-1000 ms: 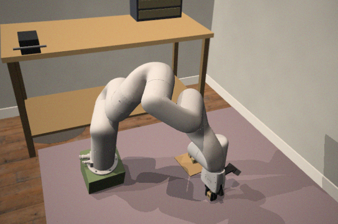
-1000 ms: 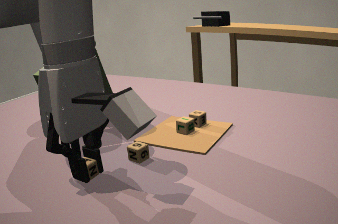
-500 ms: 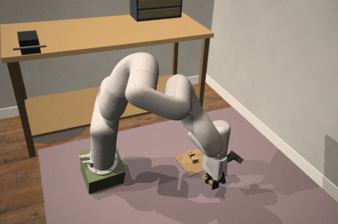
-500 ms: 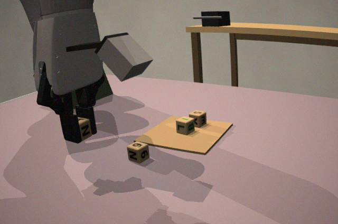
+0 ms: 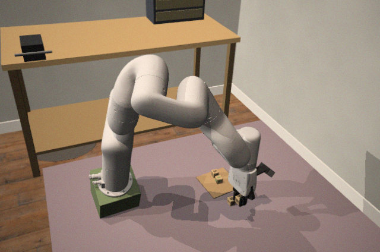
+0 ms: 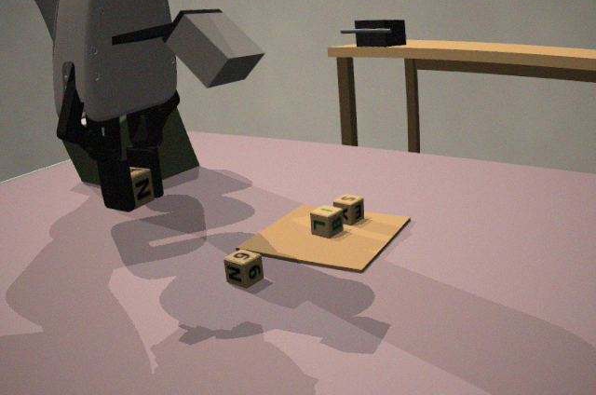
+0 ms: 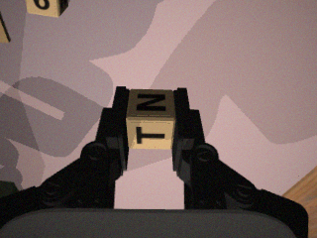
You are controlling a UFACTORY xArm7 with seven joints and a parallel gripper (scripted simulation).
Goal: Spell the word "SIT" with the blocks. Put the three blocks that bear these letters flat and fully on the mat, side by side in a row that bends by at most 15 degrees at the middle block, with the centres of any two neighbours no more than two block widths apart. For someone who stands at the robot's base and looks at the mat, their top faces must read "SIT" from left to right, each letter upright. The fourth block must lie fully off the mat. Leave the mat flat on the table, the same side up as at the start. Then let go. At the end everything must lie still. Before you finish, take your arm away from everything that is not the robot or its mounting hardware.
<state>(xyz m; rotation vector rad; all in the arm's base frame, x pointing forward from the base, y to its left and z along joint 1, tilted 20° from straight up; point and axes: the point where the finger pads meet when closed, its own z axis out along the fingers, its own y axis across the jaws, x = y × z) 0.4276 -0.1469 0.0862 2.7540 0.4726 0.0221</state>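
Now: the tan mat 10 mm behind my hand, 220 mm to the left of it and 120 mm below it. Also, from my hand: wooden block 10 mm below.
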